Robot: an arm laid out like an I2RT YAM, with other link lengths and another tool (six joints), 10 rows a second.
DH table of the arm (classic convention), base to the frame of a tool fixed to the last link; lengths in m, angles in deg. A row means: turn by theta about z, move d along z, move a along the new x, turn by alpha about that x. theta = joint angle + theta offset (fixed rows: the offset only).
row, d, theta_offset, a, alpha
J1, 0.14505, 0, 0.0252, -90
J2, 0, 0, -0.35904, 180
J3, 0, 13.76, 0.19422, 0
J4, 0.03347, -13.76, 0.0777, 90
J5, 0.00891, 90, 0, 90
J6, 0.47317, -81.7, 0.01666, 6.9
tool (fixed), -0.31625, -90, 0, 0
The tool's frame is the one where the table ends.
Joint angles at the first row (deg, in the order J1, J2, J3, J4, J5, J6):
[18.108 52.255 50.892 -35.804 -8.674 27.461]
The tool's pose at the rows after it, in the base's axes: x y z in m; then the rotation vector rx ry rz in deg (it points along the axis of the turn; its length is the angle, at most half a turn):
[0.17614 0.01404 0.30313 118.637 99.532 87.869]
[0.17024 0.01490 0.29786 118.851 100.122 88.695]
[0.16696 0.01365 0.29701 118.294 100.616 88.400]
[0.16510 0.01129 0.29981 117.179 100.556 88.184]
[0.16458 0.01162 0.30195 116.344 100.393 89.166]
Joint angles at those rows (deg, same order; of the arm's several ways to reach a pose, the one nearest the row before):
[18.102 50.822 48.559 -34.425 -11.497 28.154]
[18.057 49.660 47.209 -34.180 -12.457 28.345]
[18.105 48.989 47.090 -34.805 -12.379 27.819]
[18.104 48.361 47.606 -35.572 -11.833 27.156]
[18.109 47.870 47.580 -35.224 -11.997 27.094]

